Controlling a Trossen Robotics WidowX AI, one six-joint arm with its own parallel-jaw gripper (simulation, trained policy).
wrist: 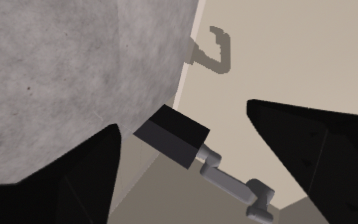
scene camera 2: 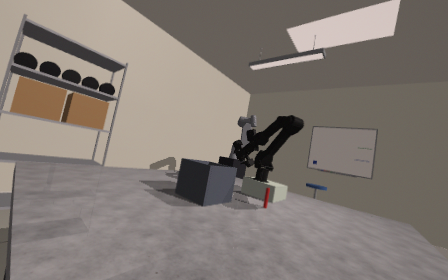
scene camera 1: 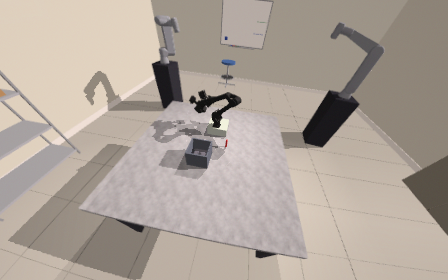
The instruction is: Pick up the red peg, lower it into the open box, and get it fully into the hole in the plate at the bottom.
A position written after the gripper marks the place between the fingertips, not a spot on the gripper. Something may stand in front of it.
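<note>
You can see the gripper (wrist: 184, 118), and there's a dark grey box (scene camera 2: 205, 183) as well. That box is out of frame in the wrist view, though.
</note>
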